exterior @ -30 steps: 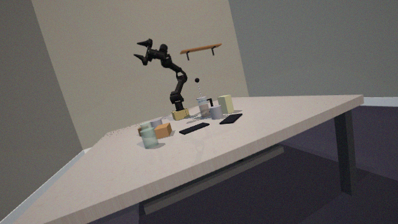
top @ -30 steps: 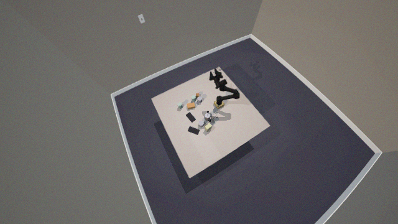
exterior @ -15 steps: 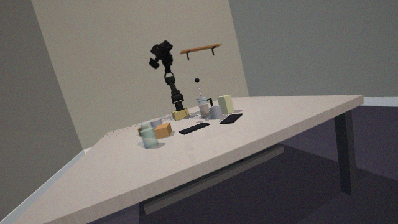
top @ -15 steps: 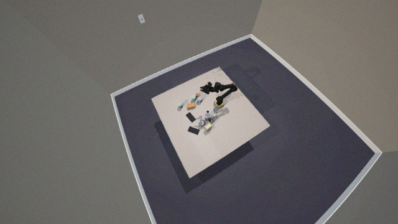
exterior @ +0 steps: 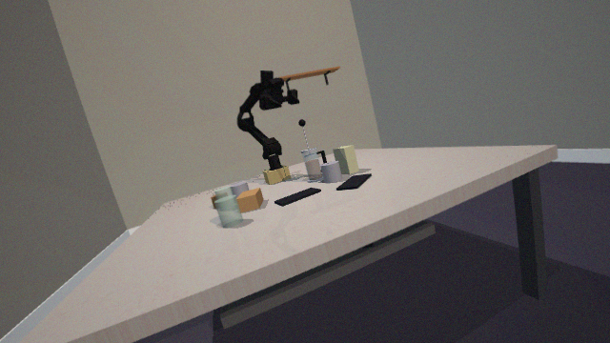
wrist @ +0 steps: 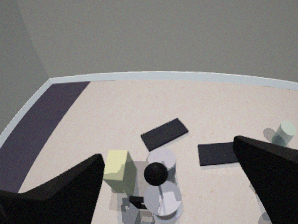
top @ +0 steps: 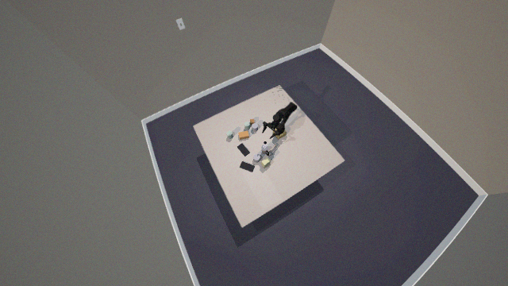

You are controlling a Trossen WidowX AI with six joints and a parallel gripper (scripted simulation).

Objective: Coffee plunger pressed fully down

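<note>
Now: gripper tip 2 cm short of the coffee press, 4 cm to the right of it and 21 cm above it. The rest, counted from my gripper tip: orange box (11 cm ahead, 28 cm to the right, 31 cm below); then pale yellow box (9 cm ahead, 15 cm to the left, 28 cm below).
</note>
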